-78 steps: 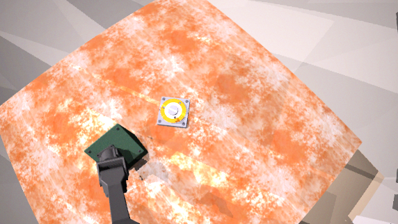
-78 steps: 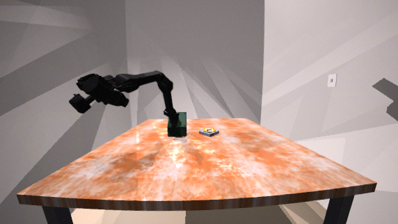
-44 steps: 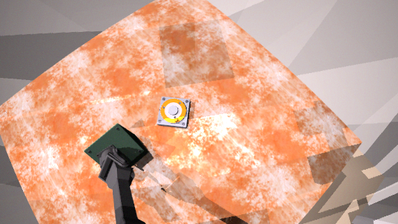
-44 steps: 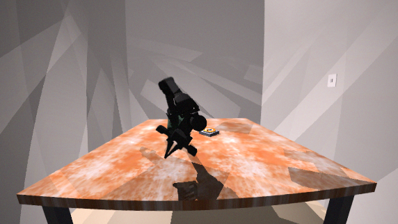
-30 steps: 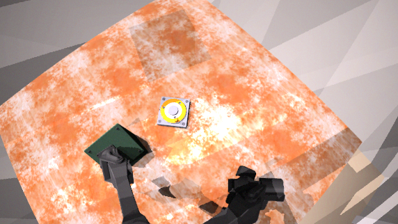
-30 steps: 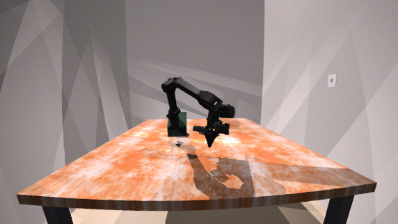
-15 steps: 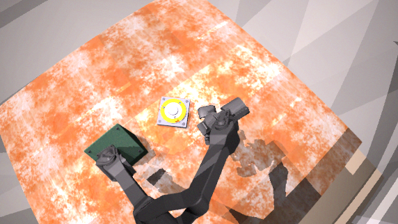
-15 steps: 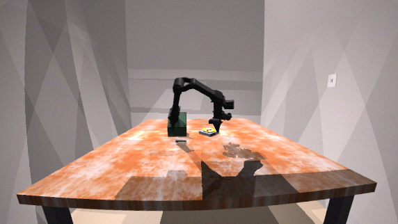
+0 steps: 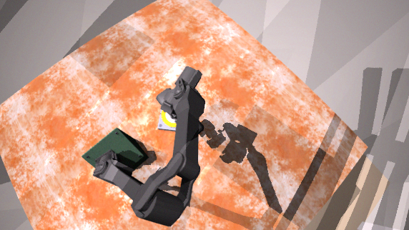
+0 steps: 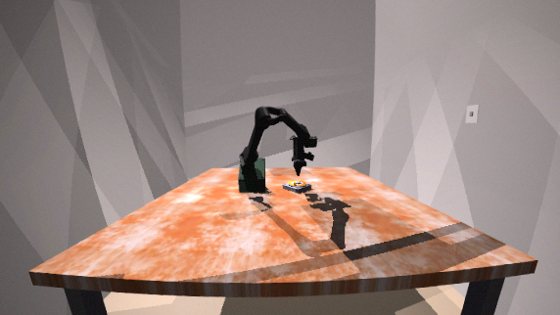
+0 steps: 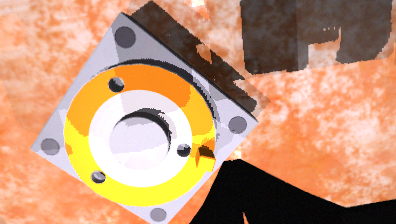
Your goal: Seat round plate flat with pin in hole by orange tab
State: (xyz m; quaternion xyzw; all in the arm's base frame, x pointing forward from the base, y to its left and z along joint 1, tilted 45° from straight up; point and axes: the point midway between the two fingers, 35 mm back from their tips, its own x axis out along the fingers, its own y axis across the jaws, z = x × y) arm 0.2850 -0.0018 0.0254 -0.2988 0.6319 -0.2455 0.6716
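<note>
My gripper tip is now 10 mm past the plate, 30 mm to the right of it and 50 mm above it. From my gripper tip the other things lie so: grey square base 50 mm to the left, 60 mm below.
</note>
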